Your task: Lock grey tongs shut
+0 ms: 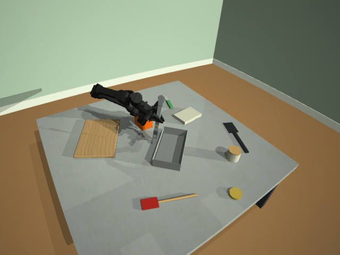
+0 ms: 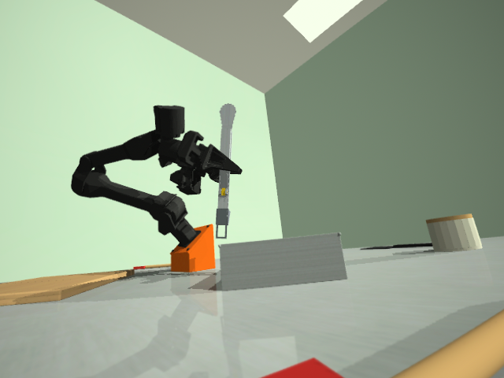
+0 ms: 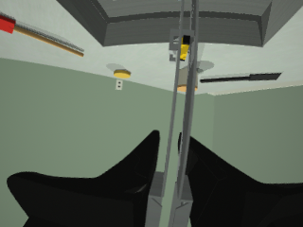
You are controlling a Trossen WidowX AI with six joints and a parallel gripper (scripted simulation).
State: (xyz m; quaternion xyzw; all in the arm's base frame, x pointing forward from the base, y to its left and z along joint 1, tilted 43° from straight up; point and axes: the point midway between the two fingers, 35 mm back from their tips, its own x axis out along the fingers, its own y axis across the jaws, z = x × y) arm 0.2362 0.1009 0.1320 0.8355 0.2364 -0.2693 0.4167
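Now: gripper tip 3 cm past the yellow lock piece, 3 cm to the left of it and 4 cm above it. The rest, counted from my gripper tip: grey roasting tin 3 cm ahead, 4 cm to the left, 18 cm below; then red spatula 33 cm ahead, 17 cm to the right, 20 cm below; then cream block 22 cm behind, 34 cm to the left, 20 cm below.
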